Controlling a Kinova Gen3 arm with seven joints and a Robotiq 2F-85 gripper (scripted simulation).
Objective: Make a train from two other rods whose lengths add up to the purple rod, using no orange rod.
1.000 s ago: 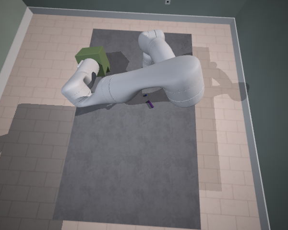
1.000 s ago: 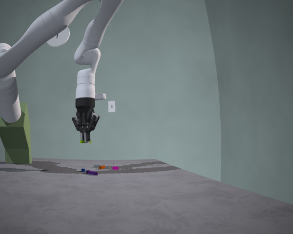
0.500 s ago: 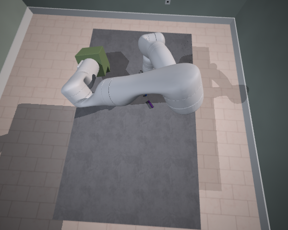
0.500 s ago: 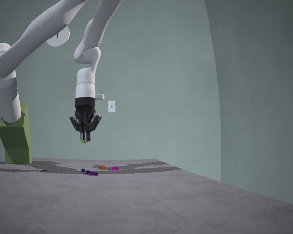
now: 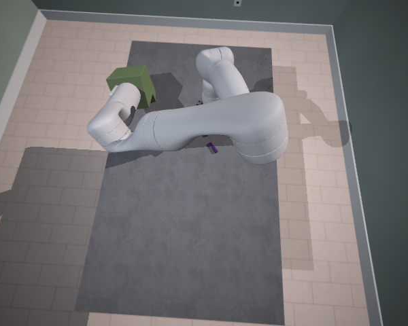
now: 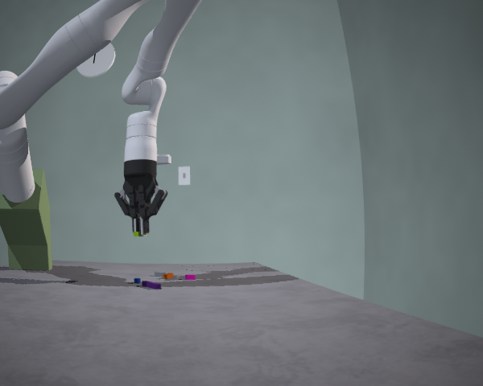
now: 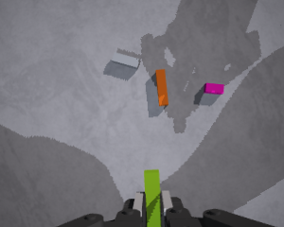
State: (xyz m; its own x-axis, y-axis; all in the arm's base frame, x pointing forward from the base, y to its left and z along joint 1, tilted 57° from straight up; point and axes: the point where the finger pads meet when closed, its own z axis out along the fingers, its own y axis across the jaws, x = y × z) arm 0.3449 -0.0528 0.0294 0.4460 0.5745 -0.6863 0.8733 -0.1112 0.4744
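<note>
My hand is 11 cm above the blue rod, 3 cm to the left of it and 1 cm past it. The rest, counted from my hand: purple rod 11 cm below, 10 cm to the right, 2 cm ahead; then lime rod 1 cm below; then orange rod 11 cm below, 8 cm to the left, 6 cm ahead.
</note>
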